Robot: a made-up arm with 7 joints.
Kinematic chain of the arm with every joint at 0, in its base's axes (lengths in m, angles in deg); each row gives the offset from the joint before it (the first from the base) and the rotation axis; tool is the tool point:
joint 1: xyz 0 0.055 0 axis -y
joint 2: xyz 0 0.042 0 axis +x
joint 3: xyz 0 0 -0.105 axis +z
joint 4: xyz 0 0 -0.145 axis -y
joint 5: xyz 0 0 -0.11 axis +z
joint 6: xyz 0 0 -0.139 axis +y
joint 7: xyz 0 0 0 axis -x
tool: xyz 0 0 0
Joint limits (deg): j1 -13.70..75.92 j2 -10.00..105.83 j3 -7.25..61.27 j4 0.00..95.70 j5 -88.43..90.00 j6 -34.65..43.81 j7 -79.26..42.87
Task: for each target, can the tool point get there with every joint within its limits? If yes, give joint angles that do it. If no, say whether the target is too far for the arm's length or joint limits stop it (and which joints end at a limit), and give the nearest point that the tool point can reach.
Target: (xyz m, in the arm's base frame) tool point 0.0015 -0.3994 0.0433
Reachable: no: joint limits stop it (at a limit: joint 1, joint 2, joint 3, joint 4) | nearest point 0.2697 0.0271 0.1858 | short by 0.524 m
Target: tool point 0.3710 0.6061 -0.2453
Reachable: no: too far | nearest point 0.2739 0.4728 -0.1811 | short by 0.177 m
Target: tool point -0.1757 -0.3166 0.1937
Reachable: no: joint limits stop it (at a limit: joint 1, joint 2, joint 3, joint 4) | nearest point 0.2697 0.0271 0.1858 | short by 0.563 m
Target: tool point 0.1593 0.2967 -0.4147
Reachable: yes | joints 8.11 20.38 20.12 25.12 51.79 6.23 -56.02
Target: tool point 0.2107 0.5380 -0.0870
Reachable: yes | joints 59.22 58.51 49.02 11.67 -65.96 9.36 -37.11
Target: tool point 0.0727 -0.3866 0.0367
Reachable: no: joint limits stop it (at a limit: joint 2, joint 3, joint 4) | nearest point 0.2923 0.0271 0.1476 | short by 0.481 m
